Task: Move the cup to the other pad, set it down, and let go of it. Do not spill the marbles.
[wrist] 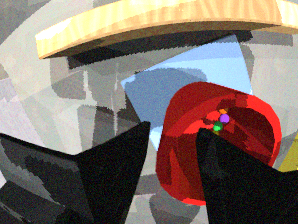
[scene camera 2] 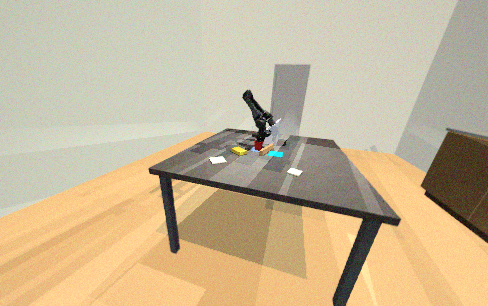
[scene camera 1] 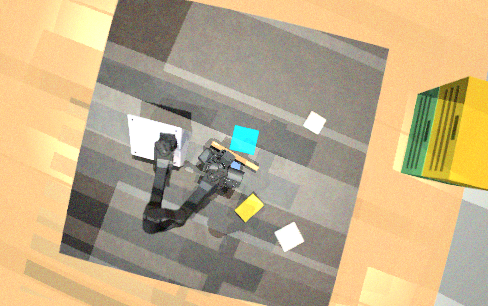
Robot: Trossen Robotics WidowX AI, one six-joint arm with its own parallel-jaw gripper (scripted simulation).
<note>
The pictures show: my gripper, a cup and a pale blue pad.
</note>
